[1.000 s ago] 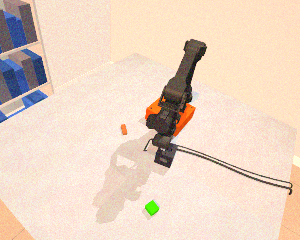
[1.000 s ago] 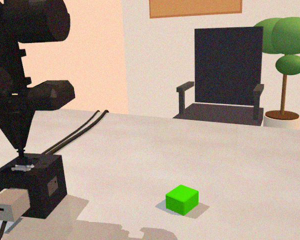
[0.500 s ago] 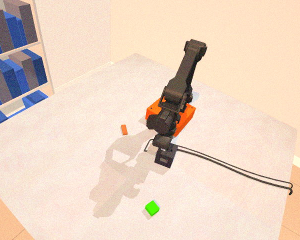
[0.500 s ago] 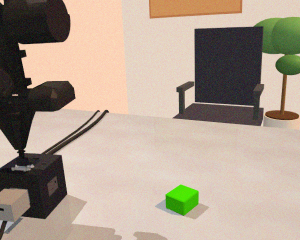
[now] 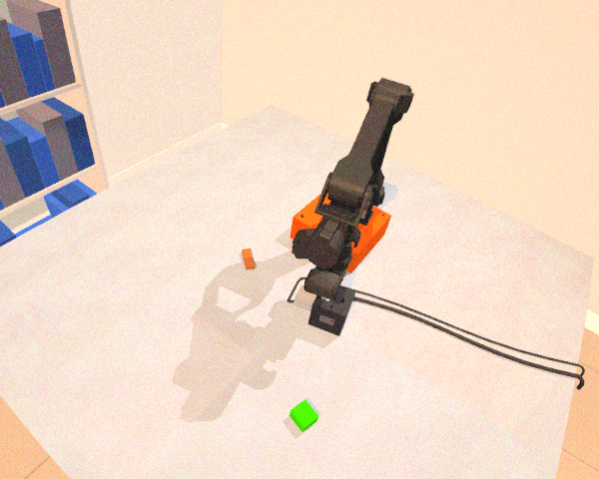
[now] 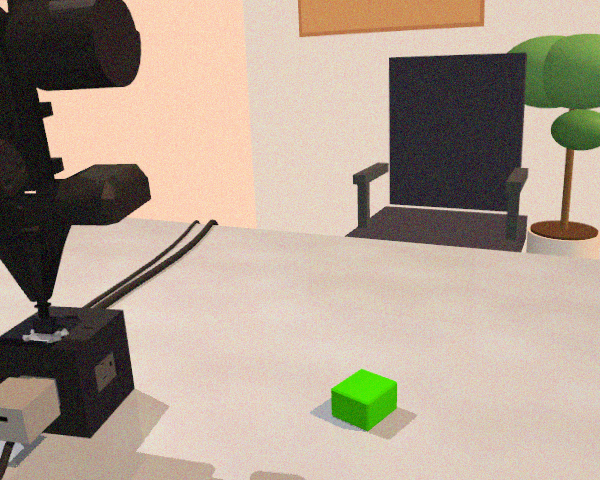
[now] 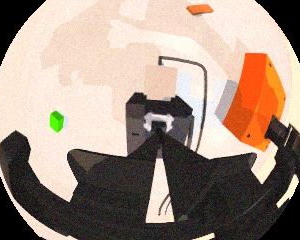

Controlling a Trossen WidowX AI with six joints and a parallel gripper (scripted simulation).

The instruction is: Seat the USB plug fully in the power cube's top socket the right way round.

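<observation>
The small USB plug is 20 mm below my gripper tip. From my gripper tip the other things lie so: pale socket (40 mm below); green cube (240 mm ahead, 60 mm to the left, 90 mm below).
</observation>
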